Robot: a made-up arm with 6 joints.
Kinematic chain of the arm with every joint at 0, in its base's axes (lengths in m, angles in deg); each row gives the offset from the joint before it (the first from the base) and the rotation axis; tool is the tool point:
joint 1: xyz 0 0 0.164 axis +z
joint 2: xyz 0 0.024 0 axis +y
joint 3: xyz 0 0 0.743 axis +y
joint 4: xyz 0 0 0.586 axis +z
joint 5: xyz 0 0 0 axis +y
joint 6: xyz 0 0 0.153 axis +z
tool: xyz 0 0 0
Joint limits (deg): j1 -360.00..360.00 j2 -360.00..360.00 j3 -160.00..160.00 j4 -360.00..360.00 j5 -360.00..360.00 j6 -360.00..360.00
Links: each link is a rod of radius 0.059 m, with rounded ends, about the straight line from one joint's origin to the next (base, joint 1, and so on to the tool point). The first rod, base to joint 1, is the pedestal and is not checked.
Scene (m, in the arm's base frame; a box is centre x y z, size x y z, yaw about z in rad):
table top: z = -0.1
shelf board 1: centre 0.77 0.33 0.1 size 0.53 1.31 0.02 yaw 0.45
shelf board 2: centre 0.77 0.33 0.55 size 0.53 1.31 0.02 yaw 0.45
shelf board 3: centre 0.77 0.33 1 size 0.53 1.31 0.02 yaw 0.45
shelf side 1: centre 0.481 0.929 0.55 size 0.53 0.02 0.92 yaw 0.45
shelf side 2: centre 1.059 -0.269 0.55 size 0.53 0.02 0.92 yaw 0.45
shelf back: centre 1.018 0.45 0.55 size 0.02 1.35 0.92 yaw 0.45
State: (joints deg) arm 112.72 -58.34 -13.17 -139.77 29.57 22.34
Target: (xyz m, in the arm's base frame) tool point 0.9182 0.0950 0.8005
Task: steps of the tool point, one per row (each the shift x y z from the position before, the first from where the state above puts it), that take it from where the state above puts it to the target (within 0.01 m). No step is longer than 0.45 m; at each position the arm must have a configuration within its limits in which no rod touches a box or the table.
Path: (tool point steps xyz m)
1: -0.3129 0.0366 0.2661
2: -0.2608 0.1772 0.2197
3: -0.1527 0.2720 0.1544
4: -0.0192 0.2990 0.0763
5: 0.1025 0.2568 -0.0056
6: 0.1787 0.1623 -0.0831
7: 0.1916 0.0474 -0.1477
8: 0.1424 -0.0521 -0.1930
9: 0.0509 -0.1068 -0.2141
10: 0.1595 0.0449 0.0300
11: 0.1567 0.0744 0.0001
12: 0.1439 0.1030 -0.0299

